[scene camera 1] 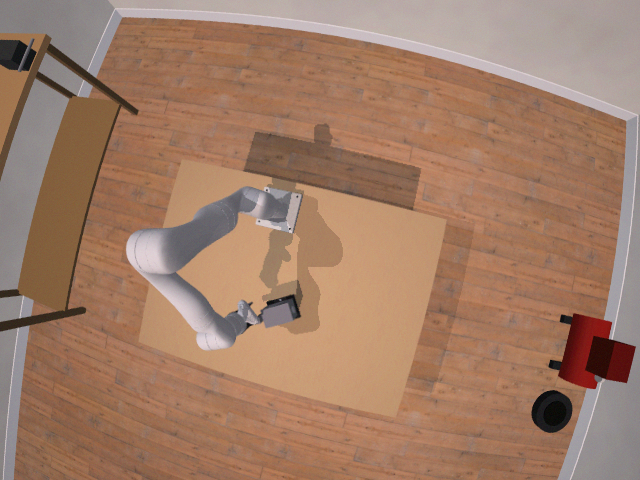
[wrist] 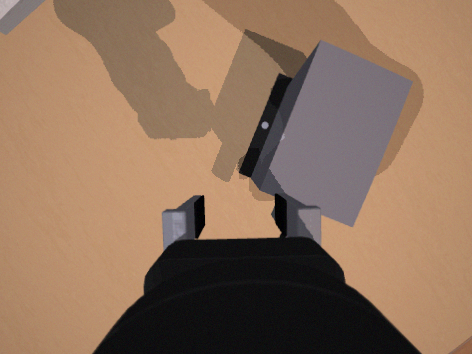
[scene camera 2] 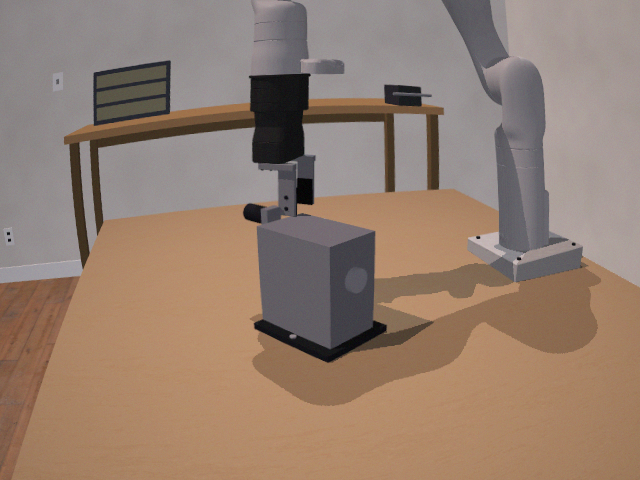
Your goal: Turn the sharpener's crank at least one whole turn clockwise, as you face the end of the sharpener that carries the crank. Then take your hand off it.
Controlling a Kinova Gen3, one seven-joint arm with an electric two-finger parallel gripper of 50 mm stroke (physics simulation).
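Pixels of known places: gripper, fingertip midpoint: (scene camera 1: 255,309) (wrist: 239,209) (scene camera 2: 296,209); arm's base, origin of the base link: (scene camera 1: 277,211) (scene camera 2: 522,242).
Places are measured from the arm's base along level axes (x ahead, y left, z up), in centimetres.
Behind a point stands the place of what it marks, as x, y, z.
The sharpener, a grey box (scene camera 1: 279,313) {36.4, 19.5, 9.6} (scene camera 2: 294,279) {40.2, 21.5, 4.7} (wrist: 340,130) {37.5, 19.1, 9.6} on a black base, stands upright on the tan table. Its crank shows in scene camera 2 as a grey arm (scene camera 2: 270,214) with a black knob (scene camera 2: 253,212) {44.7, 12.3, 10.1}, at about the height of the box's top, on the far left end. My gripper (scene camera 2: 297,209) {39.2, 10.2, 9.6} (wrist: 239,209) {39.2, 10.2, 9.6} is open and empty, pointing down. In scene camera 2 its fingertips are beside the crank arm, right of the knob, near the top edge of the box. In the wrist view the right finger hides most of the crank; contact cannot be told.
The arm's white base plate (scene camera 1: 293,211) {-2.8, 6.4, 0.4} (scene camera 2: 547,258) {-1.3, 8.4, -0.1} stands at the table edge. A side table (scene camera 2: 341,107) behind carries a dark box (scene camera 2: 402,95) with a rod and a dark-framed panel (scene camera 2: 132,91). A red machine (scene camera 1: 584,351) and black ring (scene camera 1: 537,411) are at the right.
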